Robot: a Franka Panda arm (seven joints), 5 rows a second.
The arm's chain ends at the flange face. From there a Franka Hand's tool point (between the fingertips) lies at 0.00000 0.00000 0.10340 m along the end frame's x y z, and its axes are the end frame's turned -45 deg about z.
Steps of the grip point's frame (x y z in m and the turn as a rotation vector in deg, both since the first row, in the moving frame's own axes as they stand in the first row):
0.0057 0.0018 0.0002 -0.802 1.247 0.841
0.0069 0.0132 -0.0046 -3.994 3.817 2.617
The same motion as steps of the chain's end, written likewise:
0.0027 -0.0022 0.0002 0.315 1.449 0.841
0.0043 0.0040 -0.0041 -0.125 5.523 2.617

